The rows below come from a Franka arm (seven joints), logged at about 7 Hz.
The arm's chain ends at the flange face. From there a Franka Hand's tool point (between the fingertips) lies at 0.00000 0.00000 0.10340 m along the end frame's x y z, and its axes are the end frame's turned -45 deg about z.
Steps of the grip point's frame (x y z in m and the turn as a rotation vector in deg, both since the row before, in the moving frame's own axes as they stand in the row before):
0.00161 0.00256 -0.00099 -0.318 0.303 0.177
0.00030 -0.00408 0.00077 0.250 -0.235 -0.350
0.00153 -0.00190 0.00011 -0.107 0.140 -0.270
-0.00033 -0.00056 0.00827 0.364 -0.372 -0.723
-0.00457 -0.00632 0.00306 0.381 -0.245 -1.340
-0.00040 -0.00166 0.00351 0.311 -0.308 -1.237
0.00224 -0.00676 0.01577 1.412 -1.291 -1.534
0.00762 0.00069 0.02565 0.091 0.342 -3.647
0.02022 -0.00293 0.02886 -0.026 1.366 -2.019
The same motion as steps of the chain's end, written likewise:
0.00216 0.00065 -0.00099 -0.011 0.439 0.177
-0.00205 -0.00308 0.00077 0.011 -0.343 -0.350
-0.00058 -0.00238 0.00011 0.023 0.175 -0.270
0.00031 -0.00018 0.00827 -0.006 -0.520 -0.723
-0.00690 -0.00107 0.00306 0.096 -0.443 -1.340
-0.00067 -0.00090 0.00351 0.002 -0.438 -1.237
0.00025 -0.00626 0.01583 0.086 -1.911 -1.534
0.00557 -0.00434 0.02565 0.306 0.177 -3.647
0.01048 -0.01463 0.02889 0.948 0.984 -2.019

